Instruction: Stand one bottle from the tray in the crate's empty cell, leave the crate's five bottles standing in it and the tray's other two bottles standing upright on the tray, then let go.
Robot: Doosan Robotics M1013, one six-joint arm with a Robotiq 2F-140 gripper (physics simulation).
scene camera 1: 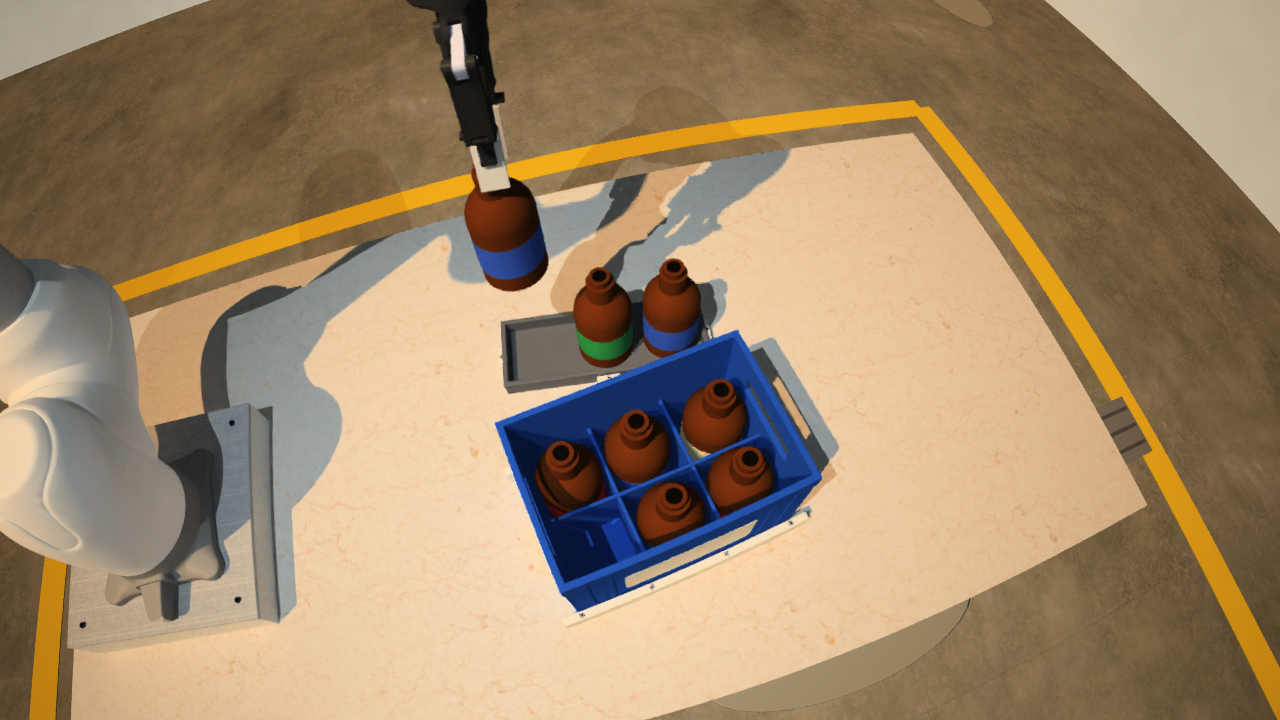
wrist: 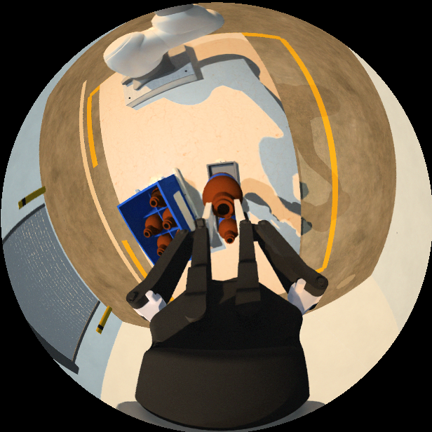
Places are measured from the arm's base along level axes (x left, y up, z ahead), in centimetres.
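Where they show: gripper, fingertip midpoint: [scene camera 1: 495,172]; arm's base, link origin: [scene camera 1: 162,527].
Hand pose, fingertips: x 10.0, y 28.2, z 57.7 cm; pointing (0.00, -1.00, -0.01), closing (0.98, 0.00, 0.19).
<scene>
Things, the pixels of their top centre, and the offset from my fingertips. "spot": a spot on its surface instead. Level surfaces: height alone.
- brown bottle with a blue band, top centre: [scene camera 1: 488,162] dx +0.0, dy +1.6, dz -0.4 cm
- grey tray, surface spot: [scene camera 1: 506,358] spot: dx -0.1, dy -32.0, dz -4.8 cm
- green-banded bottle, top centre: [scene camera 1: 599,275] dx -1.7, dy -18.6, dz +8.7 cm
- blue-banded bottle, top centre: [scene camera 1: 673,266] dx -3.5, dy -18.6, dz +17.3 cm
- blue crate, top centre: [scene camera 1: 656,452] dx -24.8, dy -17.1, dz +6.7 cm
- crate's front-left cell, surface spot: [scene camera 1: 590,537] spot: dx -26.4, dy -33.8, dz -2.0 cm
- table, surface height: dy -34.6 cm
My gripper [scene camera 1: 491,174] [wrist: 223,209] is shut on the neck of a brown bottle with a blue band [scene camera 1: 505,228] [wrist: 220,190]. The bottle hangs about upright, high above the table and tray. The grey tray [scene camera 1: 506,358] [wrist: 236,172] holds a green-banded bottle [scene camera 1: 602,310] and a blue-banded bottle [scene camera 1: 672,304], both upright; its left place is bare. The blue crate [scene camera 1: 657,569] [wrist: 131,220] holds five brown bottles; the one at the back left [scene camera 1: 570,479] seems to lean slightly. The crate's front-left cell [scene camera 1: 590,537] is empty. The held bottle and fingers partly hide the tray in the wrist view.
The crate stands close in front of the tray. Light fixture strips [scene camera 1: 680,574] run along the crate's front. The white robot arm's base plate [scene camera 1: 241,501] [wrist: 165,85] stands at the left of the table [scene camera 1: 939,358].
</scene>
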